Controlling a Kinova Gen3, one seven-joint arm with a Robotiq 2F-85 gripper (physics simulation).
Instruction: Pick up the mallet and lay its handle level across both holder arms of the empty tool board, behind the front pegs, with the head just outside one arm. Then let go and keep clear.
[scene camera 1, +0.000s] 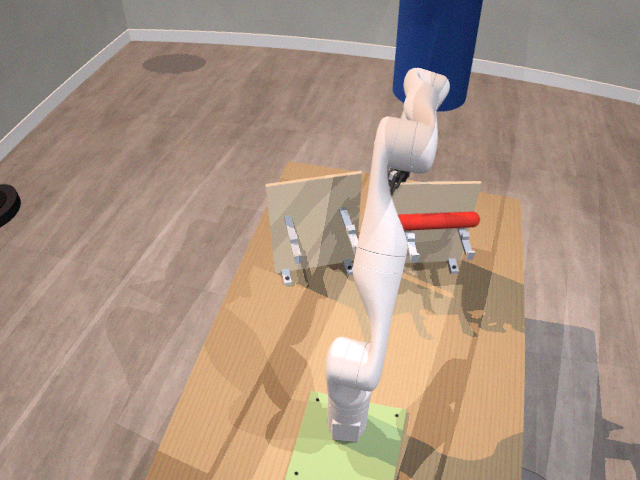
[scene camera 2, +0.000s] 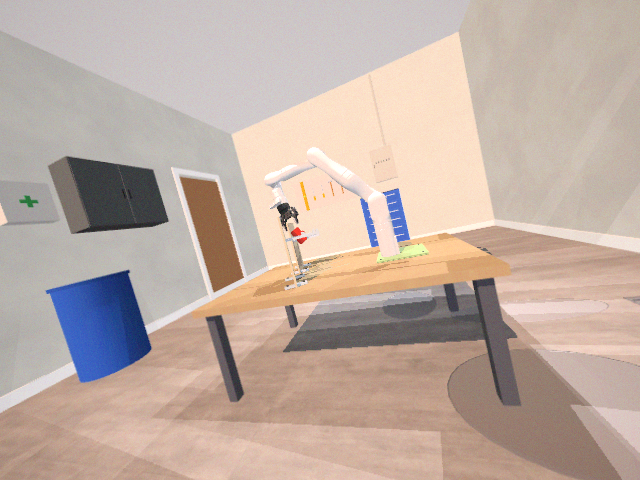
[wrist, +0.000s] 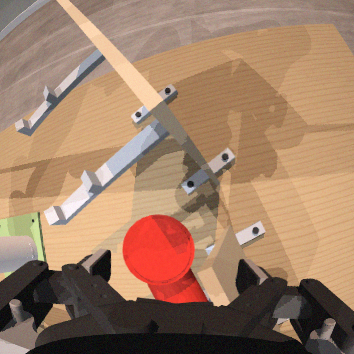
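Pixels of known places: gripper, fingertip midpoint: (scene camera 2: 292, 227) (wrist: 173, 269); arm's base at its link origin: (scene camera 1: 346, 423) (scene camera 2: 390, 254) (wrist: 27, 251).
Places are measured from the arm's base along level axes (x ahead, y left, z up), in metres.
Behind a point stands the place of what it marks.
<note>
The red mallet rests on the right tool board's holder arms. Its handle (scene camera 1: 439, 221) @(x 0.481, y -0.193, z 0.223 m) (wrist: 179, 291) @(x 0.487, y -0.085, z 0.228 m) lies across them. Its head (scene camera 2: 298, 235) @(x 0.465, y -0.020, z 0.213 m) (wrist: 158, 250) @(x 0.489, y -0.044, z 0.250 m) is at the end toward the empty board and is hidden behind the robot arm in scene camera 1. The empty tool board (scene camera 1: 315, 222) @(x 0.490, y 0.135, z 0.173 m) (wrist: 112, 60) @(x 0.519, y 0.059, z 0.323 m) stands to the left, with two pegged holder arms; one arm (scene camera 1: 293, 238) @(x 0.373, y 0.175, z 0.226 m) (wrist: 60, 90) @(x 0.393, y 0.176, z 0.213 m) is farther out, the other arm (scene camera 1: 349, 228) @(x 0.423, y 0.040, z 0.228 m) (wrist: 117, 161) @(x 0.458, y 0.046, z 0.213 m) nearer the mallet. My gripper (scene camera 1: 397, 186) (scene camera 2: 288, 223) @(x 0.501, y -0.058, z 0.265 m) (wrist: 173, 269) @(x 0.501, y -0.058, z 0.265 m) is open and empty, above the mallet's head end and the right board's top edge.
The right tool board (scene camera 1: 439, 198) @(x 0.545, y -0.192, z 0.247 m) (wrist: 218, 267) @(x 0.532, y -0.061, z 0.281 m) stands close behind the mallet, its end showing between the fingers in the wrist view. The robot's base is on a green plate (scene camera 1: 320, 454) @(x -0.086, y 0.053, z 0.001 m) (scene camera 2: 419, 251) @(x -0.129, y 0.076, z 0.001 m) (wrist: 41, 240) @(x 0.070, y 0.019, z -0.005 m). A blue bin (scene camera 1: 436, 36) (scene camera 2: 103, 330) stands beyond the table (scene camera 1: 258, 330) @(x 0.246, y 0.262, z -0.011 m).
</note>
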